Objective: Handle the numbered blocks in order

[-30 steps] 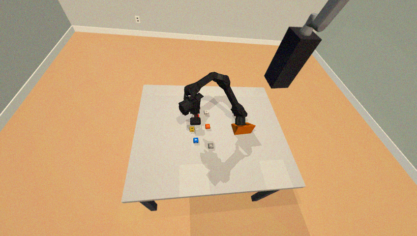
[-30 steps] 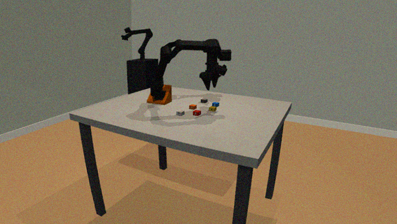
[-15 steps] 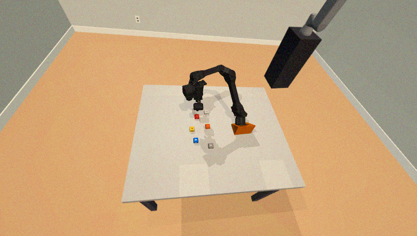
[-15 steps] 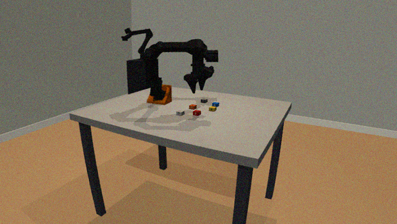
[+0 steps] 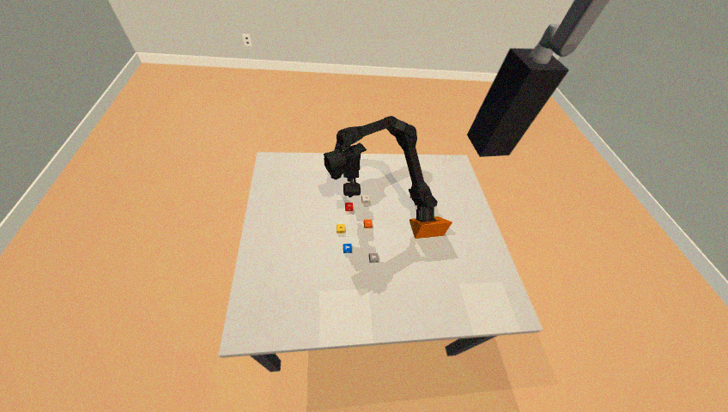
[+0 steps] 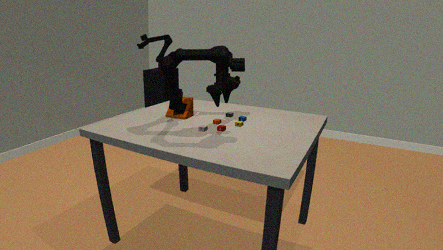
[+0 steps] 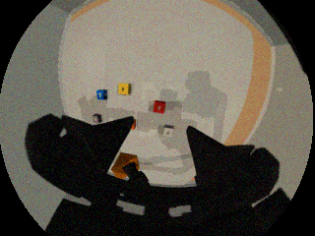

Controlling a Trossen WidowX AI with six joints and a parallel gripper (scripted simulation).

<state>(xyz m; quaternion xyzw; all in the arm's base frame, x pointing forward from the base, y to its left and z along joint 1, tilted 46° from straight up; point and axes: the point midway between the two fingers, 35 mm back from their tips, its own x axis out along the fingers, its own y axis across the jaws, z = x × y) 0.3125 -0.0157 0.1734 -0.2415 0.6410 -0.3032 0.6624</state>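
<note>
My gripper tip is 7 cm past the orange block, 10 cm to the right of it and 12 cm above it. Round my gripper tip: red block (1 cm behind, 1 cm to the left, 12 cm below); white block (9 cm behind, 3 cm to the right, 12 cm below); yellow block (5 cm ahead, 11 cm to the left, 12 cm below).
</note>
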